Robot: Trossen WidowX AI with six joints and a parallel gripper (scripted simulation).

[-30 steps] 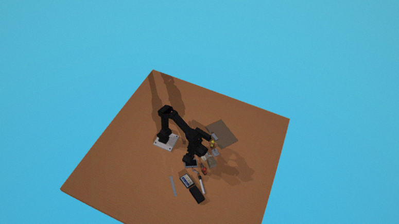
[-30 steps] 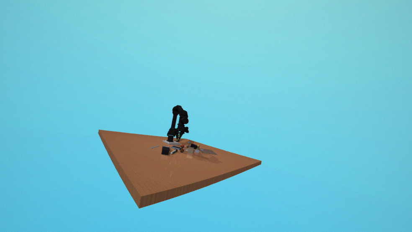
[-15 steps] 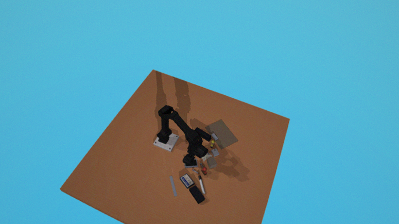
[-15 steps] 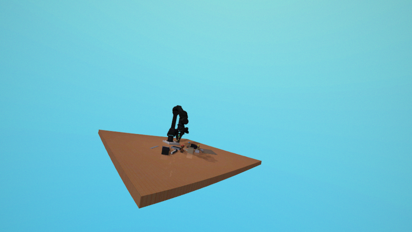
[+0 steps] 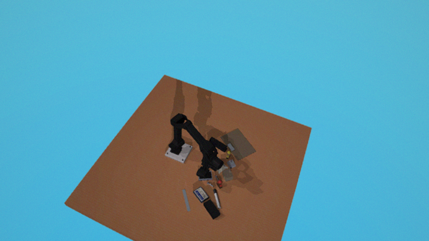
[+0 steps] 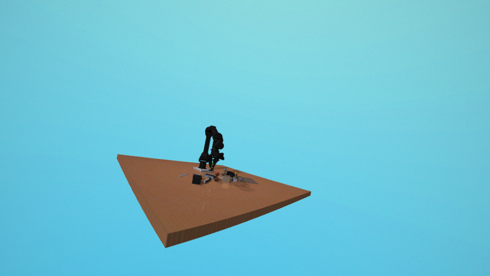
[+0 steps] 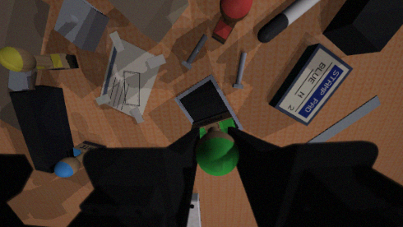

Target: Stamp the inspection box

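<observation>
The ink pad is 7 cm below my gripper tip. From my gripper tip the other things lie so: card: 5 cm ahead, 12 cm to the left, 8 cm below; then green-knobbed stamp: right at my gripper tip; then red stamp: 11 cm ahead, 3 cm to the right, 6 cm below.
</observation>
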